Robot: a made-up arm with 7 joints. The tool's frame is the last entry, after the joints. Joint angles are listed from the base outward. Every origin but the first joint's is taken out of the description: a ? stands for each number. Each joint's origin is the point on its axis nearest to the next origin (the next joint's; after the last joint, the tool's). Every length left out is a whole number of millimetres.
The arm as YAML. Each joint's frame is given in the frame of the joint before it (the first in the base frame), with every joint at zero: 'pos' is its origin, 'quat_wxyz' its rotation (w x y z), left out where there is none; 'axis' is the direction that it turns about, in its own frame. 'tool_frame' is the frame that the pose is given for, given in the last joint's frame.
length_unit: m
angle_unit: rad
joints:
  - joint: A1
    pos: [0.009, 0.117, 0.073]
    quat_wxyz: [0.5, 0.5, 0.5, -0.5]
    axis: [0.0, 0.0, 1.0]
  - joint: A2
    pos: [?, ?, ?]
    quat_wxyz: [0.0, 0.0, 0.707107, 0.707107]
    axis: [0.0, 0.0, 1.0]
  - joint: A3
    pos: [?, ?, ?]
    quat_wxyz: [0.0, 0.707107, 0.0, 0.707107]
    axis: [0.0, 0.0, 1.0]
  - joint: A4
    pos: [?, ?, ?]
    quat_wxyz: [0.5, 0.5, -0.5, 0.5]
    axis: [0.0, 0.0, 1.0]
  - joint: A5
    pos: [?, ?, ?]
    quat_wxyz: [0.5, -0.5, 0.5, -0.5]
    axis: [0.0, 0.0, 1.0]
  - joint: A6
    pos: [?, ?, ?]
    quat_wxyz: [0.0, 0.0, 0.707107, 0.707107]
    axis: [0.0, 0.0, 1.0]
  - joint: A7
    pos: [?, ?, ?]
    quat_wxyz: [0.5, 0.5, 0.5, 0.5]
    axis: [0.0, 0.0, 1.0]
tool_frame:
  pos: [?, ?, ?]
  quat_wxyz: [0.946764, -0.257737, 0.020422, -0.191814]
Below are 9 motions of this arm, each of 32 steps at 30 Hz.
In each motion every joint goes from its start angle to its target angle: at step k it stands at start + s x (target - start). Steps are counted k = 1, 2, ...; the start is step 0. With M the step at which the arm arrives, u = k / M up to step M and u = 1 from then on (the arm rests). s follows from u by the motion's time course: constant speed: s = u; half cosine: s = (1 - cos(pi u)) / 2; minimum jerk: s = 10 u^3 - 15 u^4 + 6 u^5.
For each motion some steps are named. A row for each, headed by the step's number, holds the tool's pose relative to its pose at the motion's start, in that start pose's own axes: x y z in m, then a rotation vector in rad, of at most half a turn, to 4 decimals.
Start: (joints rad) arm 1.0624 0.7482 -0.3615 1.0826 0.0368 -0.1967 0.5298
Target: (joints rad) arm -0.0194 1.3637 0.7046 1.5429 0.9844 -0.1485 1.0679
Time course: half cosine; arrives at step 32
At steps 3, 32:
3: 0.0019 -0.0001 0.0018 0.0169 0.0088 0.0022
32: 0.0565 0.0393 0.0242 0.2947 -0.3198 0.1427

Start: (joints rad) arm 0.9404 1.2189 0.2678 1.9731 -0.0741 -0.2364 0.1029
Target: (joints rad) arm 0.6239 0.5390 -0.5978 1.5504 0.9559 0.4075 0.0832
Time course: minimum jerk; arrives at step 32
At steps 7, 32:
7: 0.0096 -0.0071 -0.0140 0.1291 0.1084 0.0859
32: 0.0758 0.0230 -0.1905 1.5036 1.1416 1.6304

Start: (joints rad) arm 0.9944 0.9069 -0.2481 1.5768 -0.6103 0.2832 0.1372
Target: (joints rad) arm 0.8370 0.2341 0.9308 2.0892 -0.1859 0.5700 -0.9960
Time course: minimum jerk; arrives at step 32
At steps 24, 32:
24: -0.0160 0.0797 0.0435 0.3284 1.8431 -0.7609
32: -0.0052 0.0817 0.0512 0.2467 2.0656 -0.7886

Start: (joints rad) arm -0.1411 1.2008 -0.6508 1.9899 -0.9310 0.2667 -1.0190
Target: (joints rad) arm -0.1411 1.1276 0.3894 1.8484 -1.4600 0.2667 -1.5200
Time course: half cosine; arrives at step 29
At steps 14, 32:
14: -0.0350 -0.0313 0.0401 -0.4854 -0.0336 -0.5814
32: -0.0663 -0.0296 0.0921 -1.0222 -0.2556 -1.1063

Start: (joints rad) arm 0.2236 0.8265 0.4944 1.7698 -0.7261 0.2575 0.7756
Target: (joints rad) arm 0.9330 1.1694 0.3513 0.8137 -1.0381 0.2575 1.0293
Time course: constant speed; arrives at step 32
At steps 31, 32:
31: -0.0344 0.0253 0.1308 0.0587 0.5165 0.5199
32: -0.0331 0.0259 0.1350 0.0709 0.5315 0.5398

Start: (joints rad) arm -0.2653 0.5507 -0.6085 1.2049 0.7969 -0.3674 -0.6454
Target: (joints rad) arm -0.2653 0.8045 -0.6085 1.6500 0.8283 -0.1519 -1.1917
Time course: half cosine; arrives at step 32
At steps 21, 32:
21: -0.0084 0.0305 -0.0232 -0.0265 0.0429 -0.2432
32: -0.0080 0.0424 -0.0308 -0.0383 0.0512 -0.3277

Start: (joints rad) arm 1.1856 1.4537 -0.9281 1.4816 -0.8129 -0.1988 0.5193
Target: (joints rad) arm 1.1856 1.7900 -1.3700 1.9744 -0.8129 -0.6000 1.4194
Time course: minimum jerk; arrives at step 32
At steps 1, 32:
1: 0.0000 0.0000 0.0000 -0.0001 -0.0004 0.0002
32: 0.0857 0.0128 -0.0118 -0.4207 -1.1804 0.5581

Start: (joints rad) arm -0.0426 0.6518 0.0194 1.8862 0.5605 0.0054 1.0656
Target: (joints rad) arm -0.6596 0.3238 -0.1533 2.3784 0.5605 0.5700 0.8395
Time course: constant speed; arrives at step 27
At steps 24, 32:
24: 0.0079 -0.0503 -0.0871 0.7066 0.2336 0.1719
32: 0.0084 -0.0499 -0.0979 0.7844 0.2643 0.1887

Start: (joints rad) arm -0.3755 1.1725 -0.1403 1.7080 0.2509 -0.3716 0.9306
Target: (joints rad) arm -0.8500 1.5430 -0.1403 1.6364 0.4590 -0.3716 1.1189
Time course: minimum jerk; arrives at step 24
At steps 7, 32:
7: 0.0116 -0.0080 -0.0013 0.0478 -0.0015 0.0973
32: 0.0736 -0.0304 -0.0111 0.3066 -0.0441 0.6276

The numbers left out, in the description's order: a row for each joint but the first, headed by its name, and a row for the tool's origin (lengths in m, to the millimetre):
A2: -0.02 0.05 0.0
A3: -0.151 -0.001 0.0
A4: -0.018 -0.043 0.0
A5: -0.144 -0.023 0.0
A6: -0.028 -0.024 0.0
A7: -0.011 0.028 0.0
tool: -0.024 -0.019 0.0

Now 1 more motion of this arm.
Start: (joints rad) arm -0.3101 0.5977 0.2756 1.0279 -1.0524 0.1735 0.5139
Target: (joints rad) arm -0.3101 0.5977 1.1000 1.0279 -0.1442 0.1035 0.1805
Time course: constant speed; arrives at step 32
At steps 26, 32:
26: -0.0280 0.0446 0.0480 1.0912 0.5967 -0.3633
32: -0.0291 0.0526 0.0687 1.3266 0.7625 -0.4784

